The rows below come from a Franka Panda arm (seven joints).
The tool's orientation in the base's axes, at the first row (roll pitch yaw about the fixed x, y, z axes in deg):
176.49, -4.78, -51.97
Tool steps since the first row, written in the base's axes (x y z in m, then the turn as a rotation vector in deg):
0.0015, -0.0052, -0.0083, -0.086, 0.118, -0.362
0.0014, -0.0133, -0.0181, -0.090, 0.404, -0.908
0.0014, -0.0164, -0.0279, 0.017, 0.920, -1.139
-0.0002, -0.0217, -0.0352, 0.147, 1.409, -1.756
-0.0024, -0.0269, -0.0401, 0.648, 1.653, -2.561
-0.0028, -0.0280, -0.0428, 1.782, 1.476, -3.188
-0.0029, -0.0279, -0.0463, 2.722, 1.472, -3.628
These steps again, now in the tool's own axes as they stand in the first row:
0.0043, 0.0015, 0.0088, -0.176, -0.026, 0.348
0.0098, 0.0059, 0.0194, -0.448, -0.231, 0.861
0.0114, 0.0072, 0.0294, -0.807, -0.645, 1.038
0.0140, 0.0113, 0.0373, -1.162, -1.084, 1.602
0.0163, 0.0159, 0.0427, -1.113, -1.678, 2.379
0.0167, 0.0167, 0.0455, -0.330, -2.503, 3.024
0.0163, 0.0165, 0.0489, 0.213, -3.269, 3.465

